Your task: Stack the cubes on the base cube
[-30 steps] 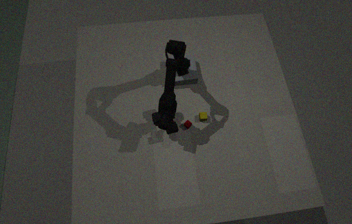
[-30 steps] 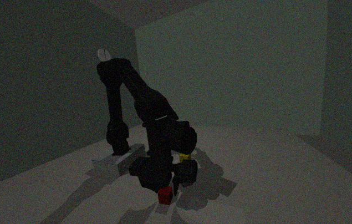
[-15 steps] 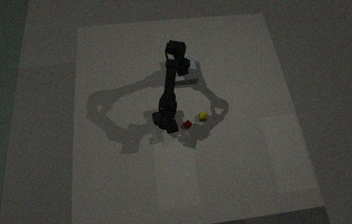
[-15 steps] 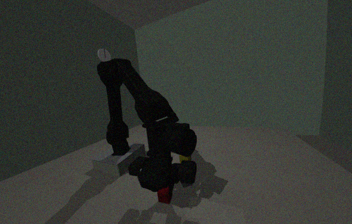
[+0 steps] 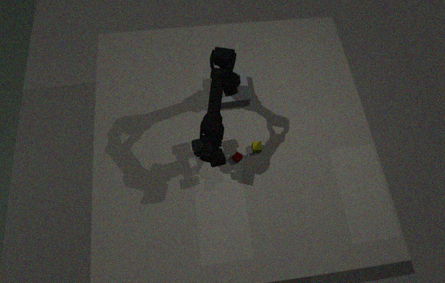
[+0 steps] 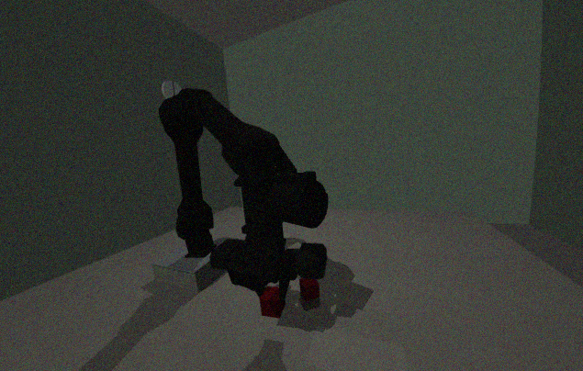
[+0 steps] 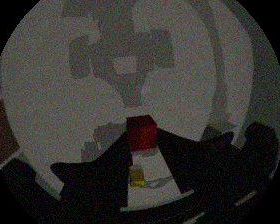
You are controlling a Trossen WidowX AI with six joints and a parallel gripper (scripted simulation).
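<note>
The yellow base cube is 20 cm to the left of my gripper tip, 4 cm below it and 3 cm ahead of it.
</note>
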